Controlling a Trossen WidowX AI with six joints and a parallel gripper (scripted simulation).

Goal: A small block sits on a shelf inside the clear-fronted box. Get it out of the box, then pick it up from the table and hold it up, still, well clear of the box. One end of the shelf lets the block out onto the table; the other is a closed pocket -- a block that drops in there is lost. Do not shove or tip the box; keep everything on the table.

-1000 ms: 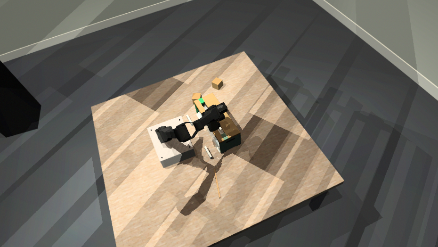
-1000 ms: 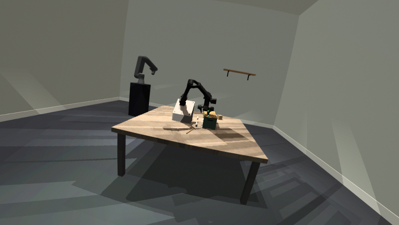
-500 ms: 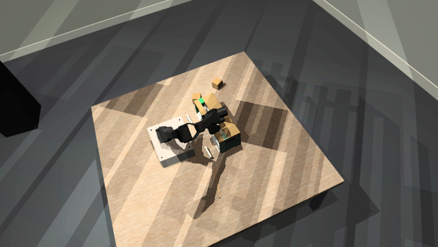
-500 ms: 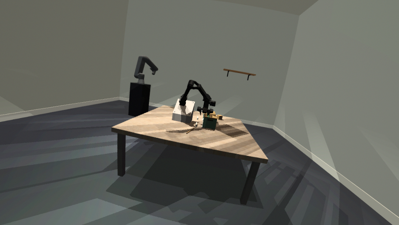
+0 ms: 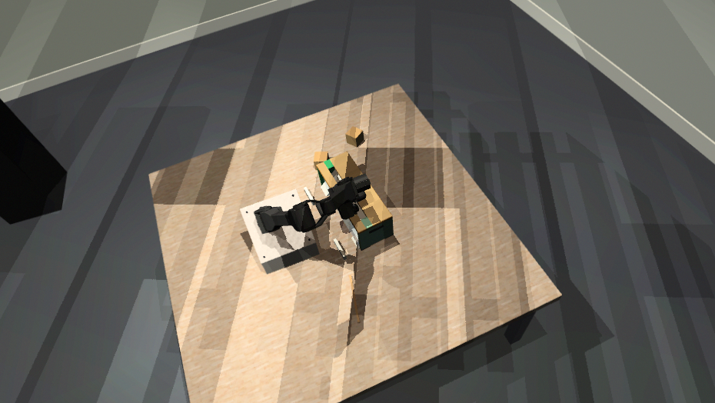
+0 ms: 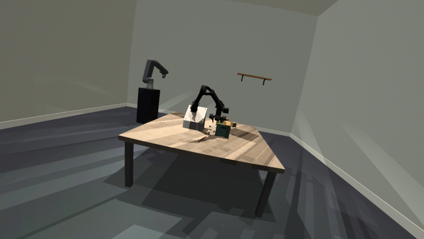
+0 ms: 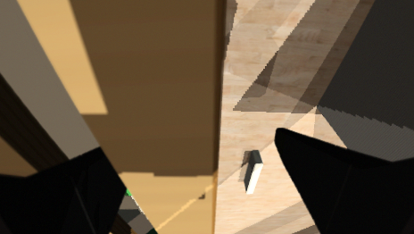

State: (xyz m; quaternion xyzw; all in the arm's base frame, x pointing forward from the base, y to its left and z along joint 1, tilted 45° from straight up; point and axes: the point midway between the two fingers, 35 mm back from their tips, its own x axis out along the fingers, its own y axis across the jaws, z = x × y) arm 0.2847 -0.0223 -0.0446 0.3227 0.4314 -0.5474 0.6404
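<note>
My gripper tip is now 30 mm to the right of the long box, 30 mm short of it and 30 mm above it. From my gripper tip the other things lie so: thin wooden stick 350 mm to the right, 90 mm below, 50 mm behind.
</note>
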